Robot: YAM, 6 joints.
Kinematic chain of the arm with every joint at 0, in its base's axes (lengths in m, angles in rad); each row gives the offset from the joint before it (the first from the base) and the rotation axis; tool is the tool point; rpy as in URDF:
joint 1: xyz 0 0 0.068 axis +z
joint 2: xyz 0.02 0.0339 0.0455 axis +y
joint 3: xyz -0.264 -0.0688 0 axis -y
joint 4: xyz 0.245 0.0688 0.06 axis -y
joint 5: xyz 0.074 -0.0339 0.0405 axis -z
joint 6: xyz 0.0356 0 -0.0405 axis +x
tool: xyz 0 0 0 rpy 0 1.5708 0
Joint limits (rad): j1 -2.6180..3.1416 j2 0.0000..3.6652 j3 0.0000..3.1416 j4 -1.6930..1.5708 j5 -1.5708..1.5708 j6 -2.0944..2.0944
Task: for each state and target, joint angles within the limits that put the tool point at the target. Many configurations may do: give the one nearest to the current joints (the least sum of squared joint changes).
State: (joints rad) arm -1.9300 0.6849 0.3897 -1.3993 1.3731 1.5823
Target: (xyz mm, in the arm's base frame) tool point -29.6 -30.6 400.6
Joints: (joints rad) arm -1.4477 0.5375 1.1883 -1.1839 1.1964 1.5823
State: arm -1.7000 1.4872 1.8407 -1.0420 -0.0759 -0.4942
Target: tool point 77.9 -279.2 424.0
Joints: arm -1.3137 1.4787 1.7633 -1.0891 -0.1228 -0.4942
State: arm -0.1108 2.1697 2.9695 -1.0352 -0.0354 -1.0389
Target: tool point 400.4 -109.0 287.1
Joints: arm -0.2675 2.1788 2.2055 -1.5897 -0.0201 -1.0389
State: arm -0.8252 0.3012 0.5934 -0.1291 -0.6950 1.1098
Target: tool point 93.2 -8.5 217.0
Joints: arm -0.3816 0.1346 0.2542 -0.3340 -0.8531 1.1098
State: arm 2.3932 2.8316 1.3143 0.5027 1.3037 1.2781
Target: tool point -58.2 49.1 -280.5
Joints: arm 2.8739 3.5767 1.1247 0.4260 1.1144 1.2781
